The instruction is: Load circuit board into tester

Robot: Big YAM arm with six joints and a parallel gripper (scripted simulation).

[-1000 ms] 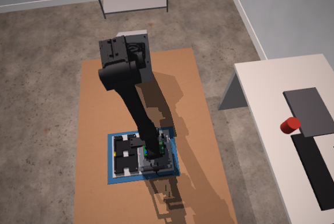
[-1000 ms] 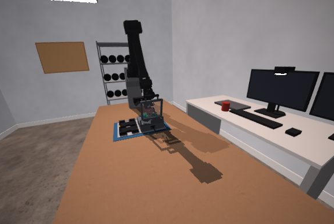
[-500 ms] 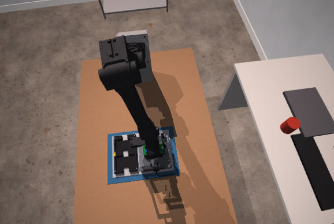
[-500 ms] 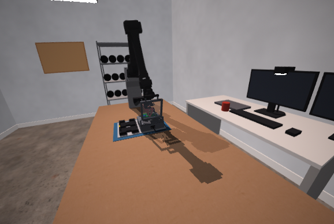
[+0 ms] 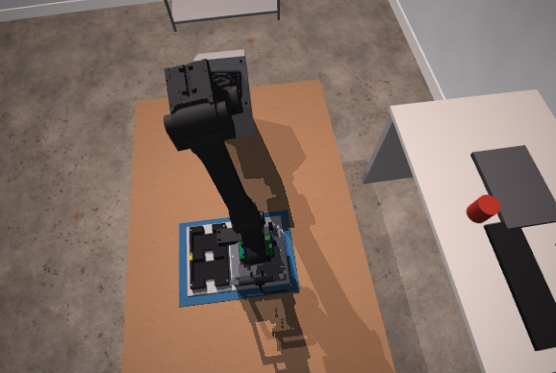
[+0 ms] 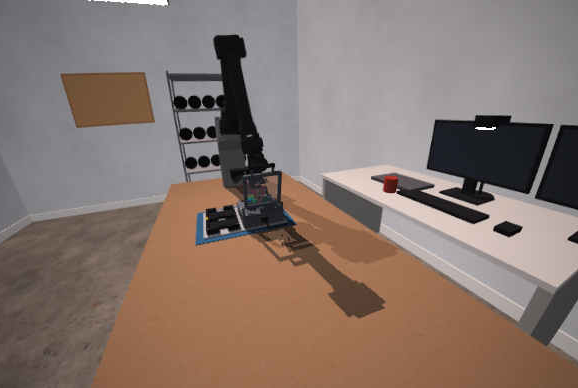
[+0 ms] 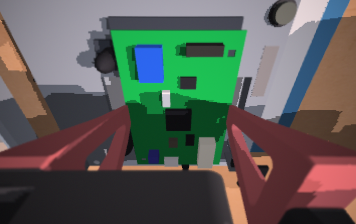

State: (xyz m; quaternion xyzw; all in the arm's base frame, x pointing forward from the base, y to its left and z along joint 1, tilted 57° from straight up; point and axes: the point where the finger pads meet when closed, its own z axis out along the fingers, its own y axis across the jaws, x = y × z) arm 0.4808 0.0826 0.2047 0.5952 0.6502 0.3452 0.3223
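The green circuit board is right at my hand. From my hand the other things lie so: clear lid (120 mm ahead, 20 mm to the left, 90 mm above).
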